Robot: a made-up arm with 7 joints.
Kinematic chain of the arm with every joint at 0, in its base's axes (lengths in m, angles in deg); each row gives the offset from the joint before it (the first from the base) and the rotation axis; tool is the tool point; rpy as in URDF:
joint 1: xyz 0 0 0.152 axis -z
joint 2: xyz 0 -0.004 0.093 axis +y
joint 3: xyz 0 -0.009 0.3 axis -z
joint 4: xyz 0 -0.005 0.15 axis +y
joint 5: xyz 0 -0.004 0.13 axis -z
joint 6: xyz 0 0 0.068 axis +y
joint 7: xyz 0 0 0.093 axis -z
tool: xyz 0 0 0 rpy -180 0 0
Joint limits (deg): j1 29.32..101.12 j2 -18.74..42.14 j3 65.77..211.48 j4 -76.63..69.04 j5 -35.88..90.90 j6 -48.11..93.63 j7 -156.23..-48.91
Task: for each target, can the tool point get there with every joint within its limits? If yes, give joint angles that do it. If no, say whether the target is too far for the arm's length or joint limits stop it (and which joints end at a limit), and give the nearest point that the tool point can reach.
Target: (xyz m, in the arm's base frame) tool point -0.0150 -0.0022 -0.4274
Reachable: no: joint limits stop it (at a limit: joint 1, joint 2, joint 4, joint 6) | nearest point -0.1093 -0.4847 0.3927 | short by 0.956 m
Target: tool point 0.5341 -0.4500 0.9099
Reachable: no: too far | nearest point 0.4020 -0.3387 0.7654 | short by 0.225 m
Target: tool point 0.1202 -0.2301 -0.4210
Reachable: no: joint limits stop it (at a limit: joint 2, joint 4, joint 6) | nearest point 0.2300 -0.4404 0.3927 | short by 0.848 m
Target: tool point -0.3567 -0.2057 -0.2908
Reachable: no: joint limits stop it (at a limit: joint 1, joint 2, joint 4, joint 6) | nearest point -0.2279 -0.4377 0.4138 | short by 0.753 m
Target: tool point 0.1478 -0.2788 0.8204
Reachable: yes | joints 50.57 7.38 195.41 -62.69 8.06 21.28 -60.82
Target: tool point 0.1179 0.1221 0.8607
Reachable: yes | joints 78.28 -11.70 138.77 -45.15 68.14 82.72 -139.61
